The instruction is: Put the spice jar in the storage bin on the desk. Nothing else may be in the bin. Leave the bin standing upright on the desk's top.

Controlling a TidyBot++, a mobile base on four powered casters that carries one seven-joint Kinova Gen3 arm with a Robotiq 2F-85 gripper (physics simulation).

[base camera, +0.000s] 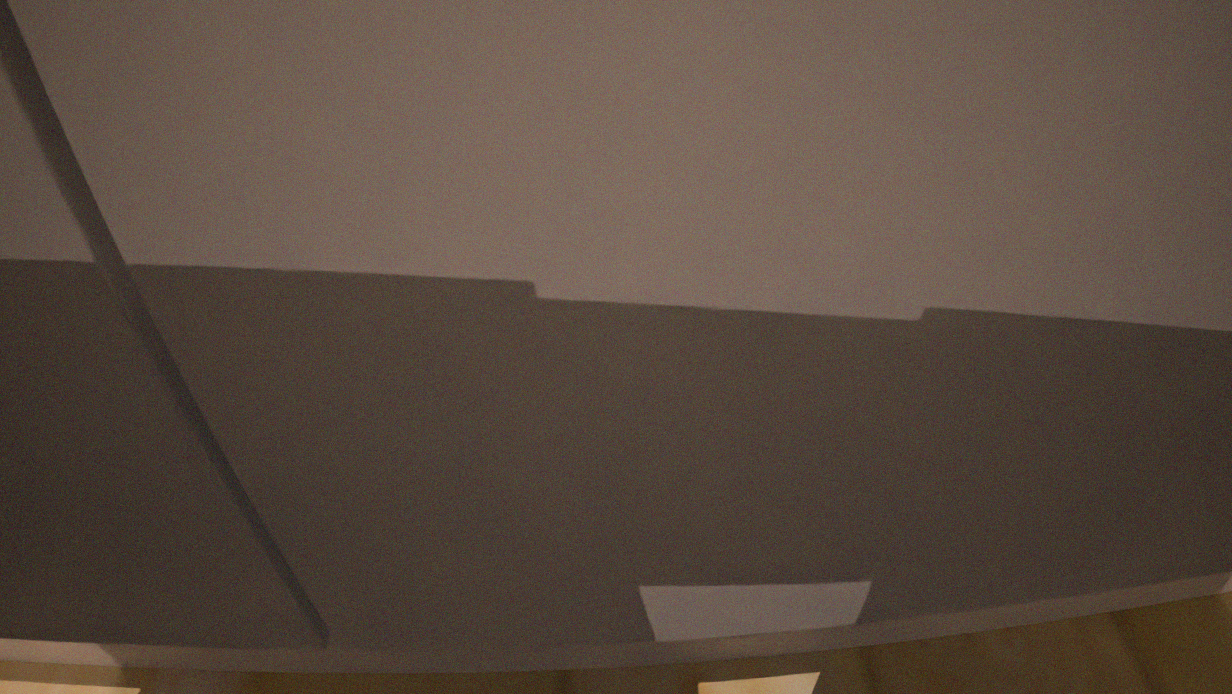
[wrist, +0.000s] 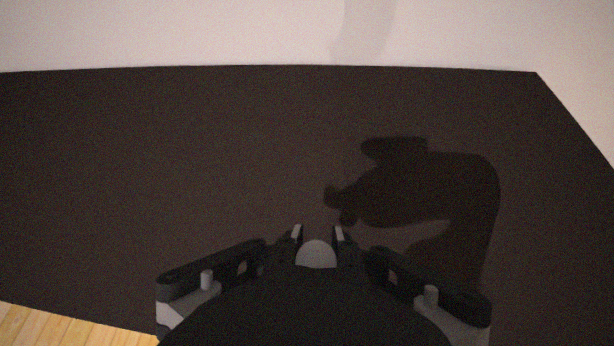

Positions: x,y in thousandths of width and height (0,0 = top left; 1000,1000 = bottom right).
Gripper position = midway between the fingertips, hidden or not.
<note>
I see my gripper (wrist: 517,684) and a beige cabinet (base camera: 279,495).
The beige cabinet is seen too in the wrist view (wrist: 198,504).
</note>
